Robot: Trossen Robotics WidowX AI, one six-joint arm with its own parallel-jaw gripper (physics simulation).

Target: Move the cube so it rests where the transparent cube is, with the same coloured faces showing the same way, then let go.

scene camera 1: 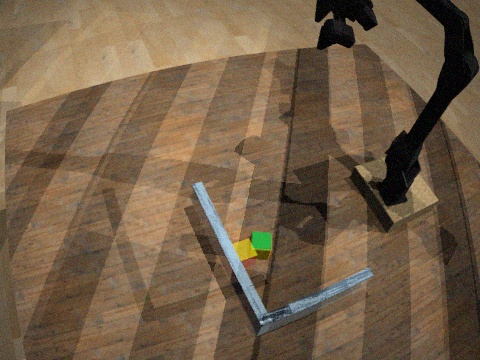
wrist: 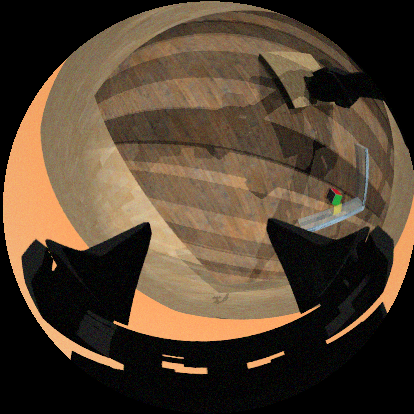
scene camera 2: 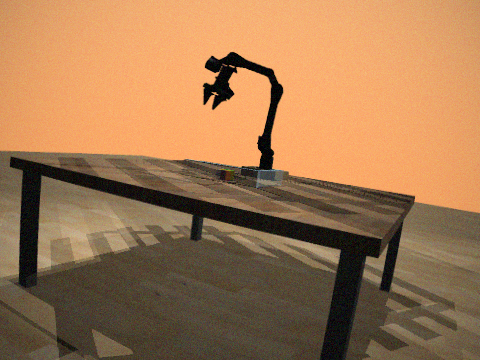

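The solid cube stands on the table with its green face up in scene camera 1. A yellow side shows there, and red and black faces show in the wrist view. The transparent cube lies right beside it, on the side toward the long pale-blue wall, with yellow up and a dull red side. The wall partly hides it. In scene camera 2 the two cubes overlap and are too small to tell apart. My gripper is open and empty, high above the table and well away from both cubes.
A low pale-blue L-shaped wall bends around the cubes' side of the table. Its long arm runs close beside the transparent cube. The arm's base stands on a wooden block. Dark shadows cross the table.
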